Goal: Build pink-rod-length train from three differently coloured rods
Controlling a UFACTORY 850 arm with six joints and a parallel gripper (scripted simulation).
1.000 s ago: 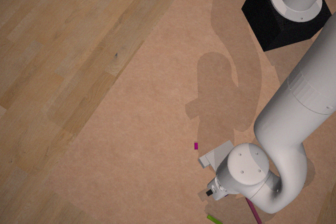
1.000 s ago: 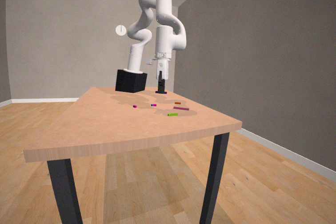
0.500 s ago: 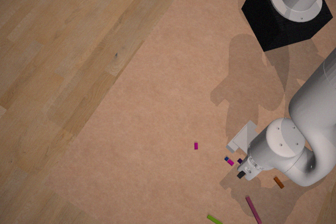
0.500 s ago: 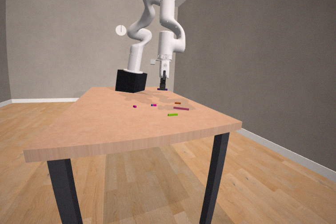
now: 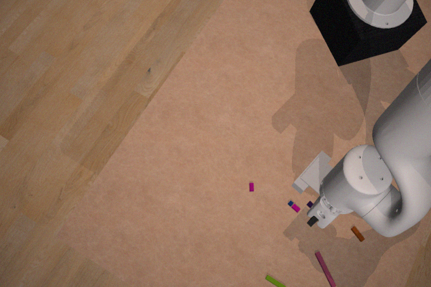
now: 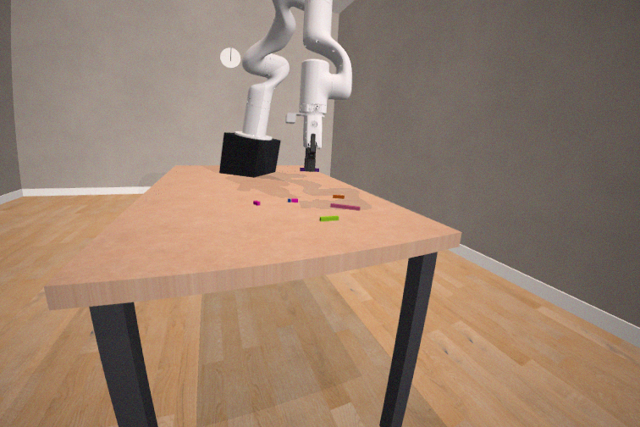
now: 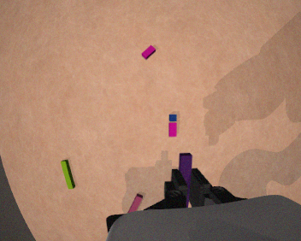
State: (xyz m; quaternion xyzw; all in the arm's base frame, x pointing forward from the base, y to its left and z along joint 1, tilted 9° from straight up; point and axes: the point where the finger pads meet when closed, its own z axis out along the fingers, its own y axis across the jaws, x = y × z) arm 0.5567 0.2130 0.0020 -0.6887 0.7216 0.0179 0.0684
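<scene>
The blue rod lies 12 cm below my hand and 6 cm to the right of it. From my hand the other things lie so: purple rod: 2 cm below; then orange rod: 12 cm to the left, 12 cm below, 5 cm behind; then pink rod: 12 cm below, 10 cm to the left, 7 cm ahead.
</scene>
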